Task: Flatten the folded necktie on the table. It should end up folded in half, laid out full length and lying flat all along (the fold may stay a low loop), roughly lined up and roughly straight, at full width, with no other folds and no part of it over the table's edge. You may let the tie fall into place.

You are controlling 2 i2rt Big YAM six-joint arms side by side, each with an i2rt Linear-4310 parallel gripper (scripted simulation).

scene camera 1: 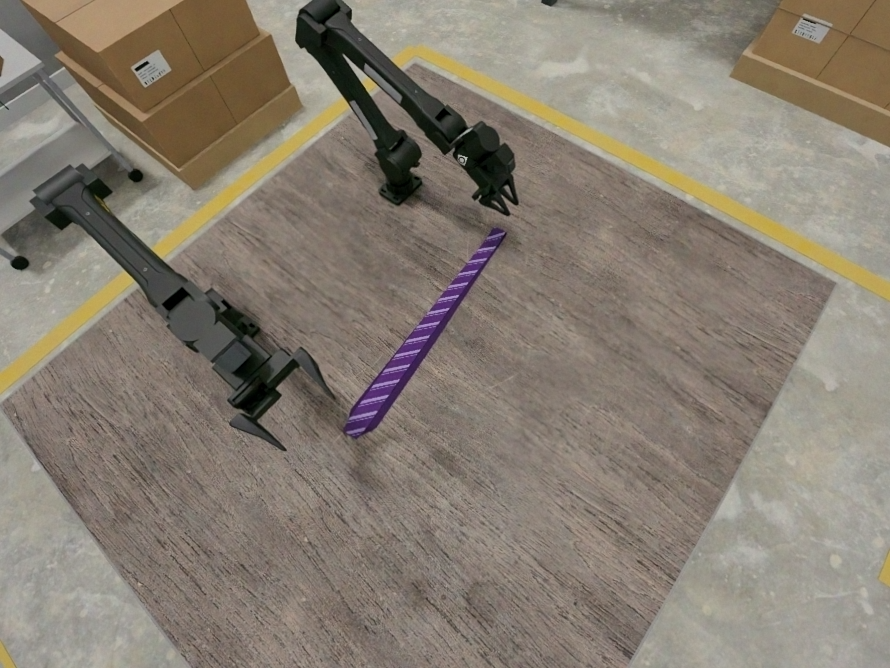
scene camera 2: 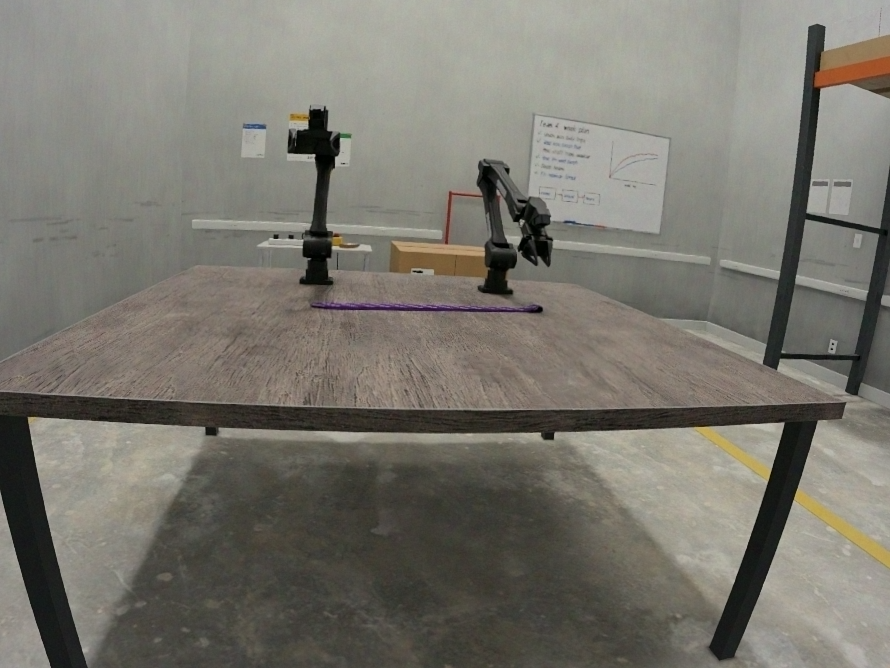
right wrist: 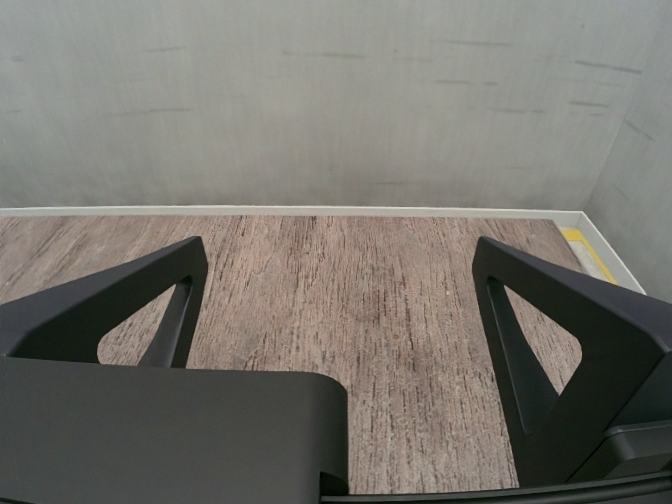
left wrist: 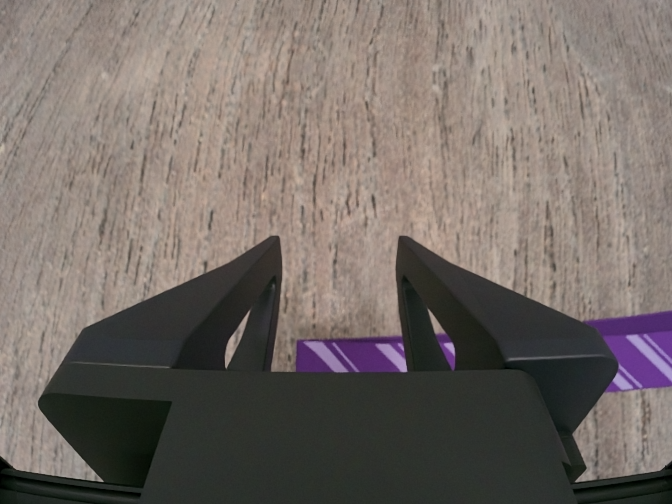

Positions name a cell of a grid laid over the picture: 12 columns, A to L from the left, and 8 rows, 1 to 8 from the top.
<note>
In view: the left gripper (scene camera 1: G3), the right gripper (scene camera 1: E6) and a purple striped necktie (scene camera 1: E5).
The purple striped necktie also shows in scene camera 2 (scene camera 2: E4). The left gripper also shows in scene camera 2 (scene camera 2: H4) and in the left wrist view (left wrist: G4). The right gripper is seen too in scene camera 2 (scene camera 2: E2) and in the right wrist view (right wrist: G4).
</note>
